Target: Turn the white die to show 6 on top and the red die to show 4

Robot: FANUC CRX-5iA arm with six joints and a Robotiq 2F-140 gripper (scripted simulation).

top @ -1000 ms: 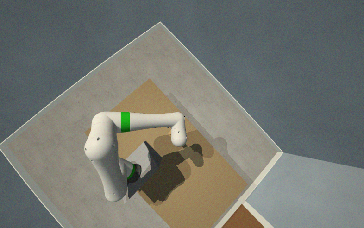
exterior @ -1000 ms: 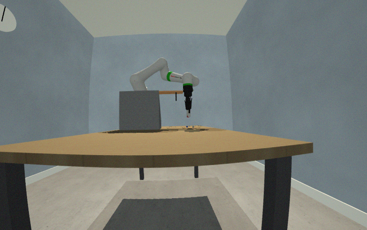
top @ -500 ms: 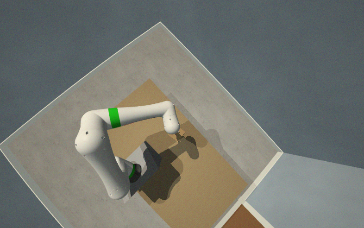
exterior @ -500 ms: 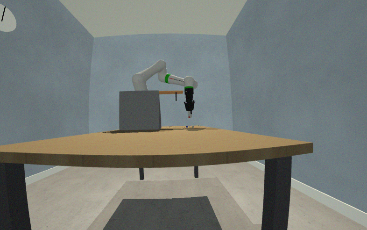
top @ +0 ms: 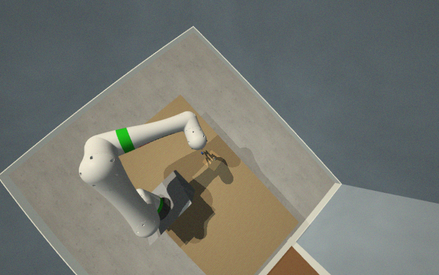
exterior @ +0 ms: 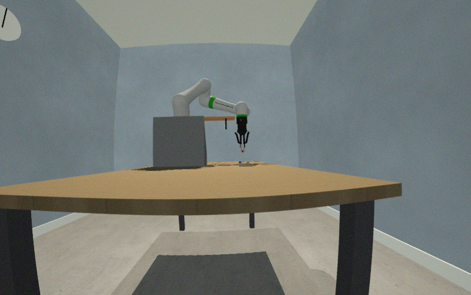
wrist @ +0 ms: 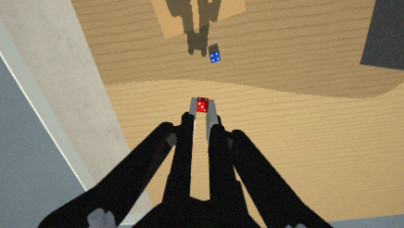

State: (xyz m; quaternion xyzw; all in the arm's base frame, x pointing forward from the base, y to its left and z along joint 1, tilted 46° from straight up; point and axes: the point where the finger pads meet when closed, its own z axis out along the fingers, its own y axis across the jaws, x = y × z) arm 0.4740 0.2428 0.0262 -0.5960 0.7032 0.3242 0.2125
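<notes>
My hand is 10 mm to the left of the red die and 30 mm above it. The rest, counted from my hand: blue die: 30 mm behind, 60 mm to the right, 120 mm below; then white die: 30 mm ahead, 180 mm to the right, 120 mm below; then tan mat: 180 mm to the right, 130 mm below.
</notes>
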